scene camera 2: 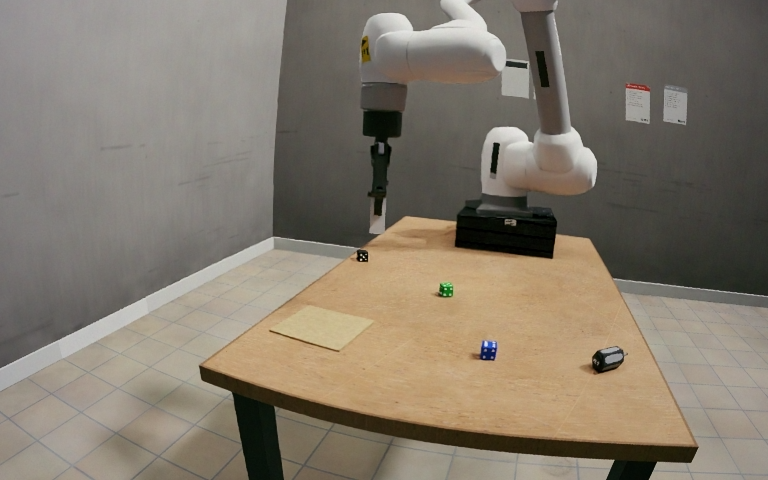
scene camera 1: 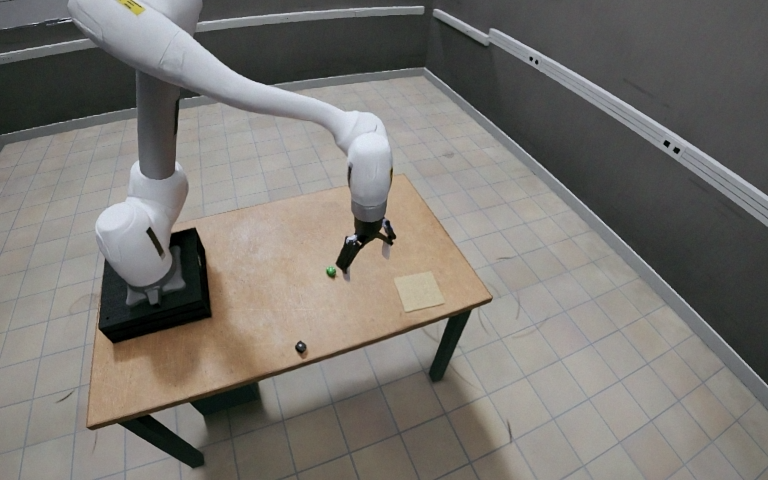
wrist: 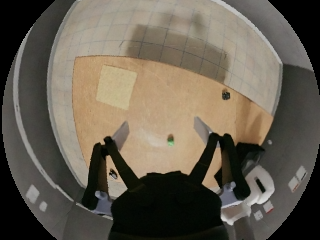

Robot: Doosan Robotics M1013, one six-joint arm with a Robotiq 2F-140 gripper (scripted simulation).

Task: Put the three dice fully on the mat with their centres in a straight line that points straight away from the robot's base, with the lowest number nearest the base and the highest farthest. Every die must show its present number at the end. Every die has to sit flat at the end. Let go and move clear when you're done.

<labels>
My gripper shows in scene camera 2, in scene camera 1 [366, 267] and in the wrist view. A tan mat shows in scene camera 2, in scene camera 1 and in the wrist view [115, 88]. The same spot on my gripper: [scene camera 2: 378, 196] is [wrist: 104, 144]. The same spot on the tan mat: [scene camera 1: 418, 291] is [scene camera 2: 321, 324].
</labels>
